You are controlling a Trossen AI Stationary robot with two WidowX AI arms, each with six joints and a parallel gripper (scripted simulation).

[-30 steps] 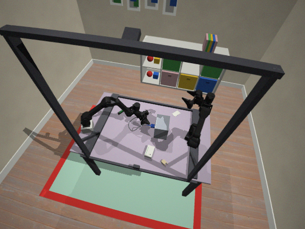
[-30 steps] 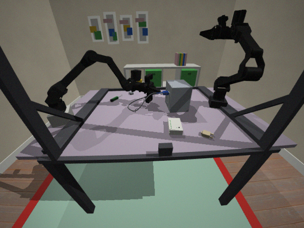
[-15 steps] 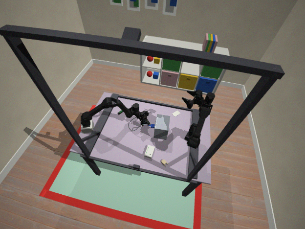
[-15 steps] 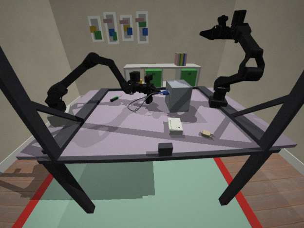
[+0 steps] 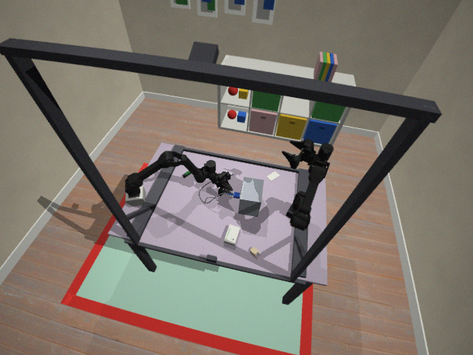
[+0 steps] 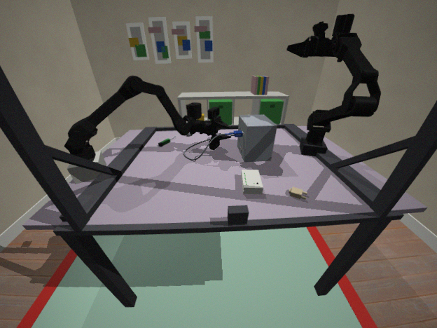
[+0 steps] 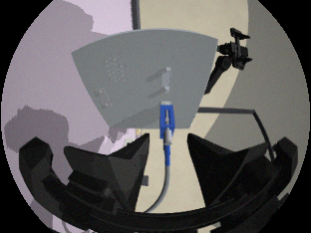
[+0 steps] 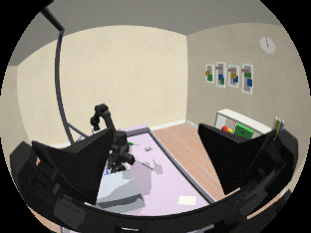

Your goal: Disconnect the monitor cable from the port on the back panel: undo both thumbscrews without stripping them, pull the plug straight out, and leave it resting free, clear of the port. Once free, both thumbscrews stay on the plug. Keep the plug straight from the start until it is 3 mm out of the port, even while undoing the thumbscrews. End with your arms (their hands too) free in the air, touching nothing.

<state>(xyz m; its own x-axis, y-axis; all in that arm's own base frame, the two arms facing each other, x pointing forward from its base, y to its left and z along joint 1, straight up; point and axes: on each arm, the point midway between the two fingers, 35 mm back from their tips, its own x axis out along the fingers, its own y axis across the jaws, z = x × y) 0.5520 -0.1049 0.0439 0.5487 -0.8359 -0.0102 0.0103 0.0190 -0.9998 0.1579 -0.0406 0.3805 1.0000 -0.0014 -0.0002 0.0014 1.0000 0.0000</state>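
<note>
Now: the blue plug 4 cm to the right of my left hand and 4 cm behind it. Round my left hand: back panel: 8 cm to the right, 3 cm below, 1 cm behind; then grey box: 14 cm to the right, 3 cm below, 2 cm behind; then white device: 24 cm behind, 10 cm below, 4 cm to the right.
</note>
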